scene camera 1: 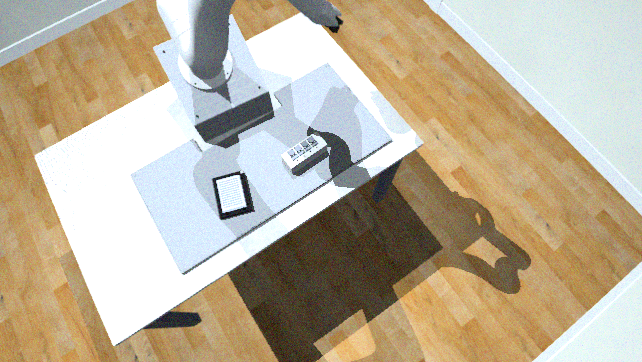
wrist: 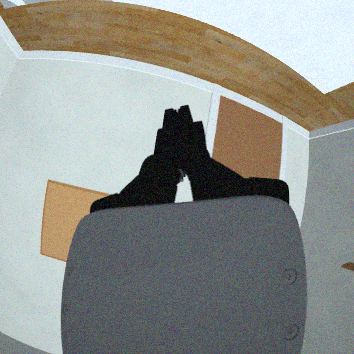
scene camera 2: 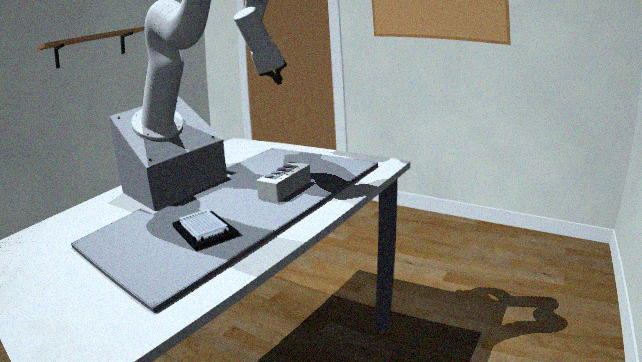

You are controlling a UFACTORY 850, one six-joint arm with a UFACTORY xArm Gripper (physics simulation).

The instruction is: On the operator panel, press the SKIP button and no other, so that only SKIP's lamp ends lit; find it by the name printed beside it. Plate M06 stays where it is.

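The operator panel (scene camera 1: 306, 154) (scene camera 2: 284, 183) is a small white and grey box with a row of several buttons on its top, standing on the grey mat. The names beside the buttons are too small to read, and I cannot tell whether a lamp is lit. Plate M06 (scene camera 1: 232, 193) (scene camera 2: 203, 224), white and ribbed, lies in a black holder on the mat, apart from the panel. My gripper (scene camera 1: 337, 25) (scene camera 2: 278, 80) (wrist: 182, 122) is shut with its fingertips together and holds nothing. It is high in the air beyond the table's far edge, well away from the panel.
The grey mat (scene camera 1: 170, 220) (scene camera 2: 125, 270) lies on the white table (scene camera 1: 80, 200) (scene camera 2: 40, 300). The arm's base block (scene camera 1: 235, 117) (scene camera 2: 187, 170) stands behind the mat. A brown door (scene camera 2: 295, 100) (wrist: 247, 140) and an orange board (scene camera 2: 442, 20) (wrist: 70, 220) are on the walls.
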